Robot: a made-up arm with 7 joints.
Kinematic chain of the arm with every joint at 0, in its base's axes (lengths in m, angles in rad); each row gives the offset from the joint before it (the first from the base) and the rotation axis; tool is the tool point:
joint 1: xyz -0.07 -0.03 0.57 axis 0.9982 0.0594 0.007
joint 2: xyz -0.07 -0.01 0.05 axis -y
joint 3: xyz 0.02 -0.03 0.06 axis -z
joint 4: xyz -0.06 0 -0.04 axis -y
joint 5: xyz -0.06 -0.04 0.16 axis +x
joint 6: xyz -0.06 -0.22 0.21 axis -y
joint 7: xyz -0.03 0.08 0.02 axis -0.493 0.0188 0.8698
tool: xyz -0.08 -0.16 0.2
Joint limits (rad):
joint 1: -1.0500..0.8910
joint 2: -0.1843..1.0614
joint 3: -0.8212..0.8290
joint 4: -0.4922..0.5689
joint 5: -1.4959..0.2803
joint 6: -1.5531..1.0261
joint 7: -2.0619..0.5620
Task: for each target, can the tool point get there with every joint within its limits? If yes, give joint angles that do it. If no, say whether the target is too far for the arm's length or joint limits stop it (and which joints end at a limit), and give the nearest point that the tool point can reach.
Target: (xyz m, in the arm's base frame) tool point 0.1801 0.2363 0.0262
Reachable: no: joint limits stop it (at a limit: joint 1, joint 2, joint 3, joint 4, joint 5, joint 7) | nearest point 0.0034 0.4004 0.2011 | short by 0.298 m
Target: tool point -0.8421 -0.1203 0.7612
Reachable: yes | joints 0.5843 0.9486 0.3933 -0.1249 -0.7090 0.6033 -0.0936
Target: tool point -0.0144 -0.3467 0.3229
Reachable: no: joint limits stop it (at a limit: joint 1, joint 2, joint 4, joint 5, joint 6, joint 7) | nearest point 0.0410 -0.5146 0.3875 | short by 0.188 m
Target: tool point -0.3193 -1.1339 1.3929
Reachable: no: too far | nearest point -0.2529 -0.7033 1.0703 | short by 0.542 m
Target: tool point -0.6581 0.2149 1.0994
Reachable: yes | joints -0.1514 -0.0086 0.6289 0.3361 -0.4417 0.3219 -0.0889
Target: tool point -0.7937 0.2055 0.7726
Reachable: yes | joints -0.8461 0.3930 0.6048 0.0001 -0.2423 0.5606 -0.4626
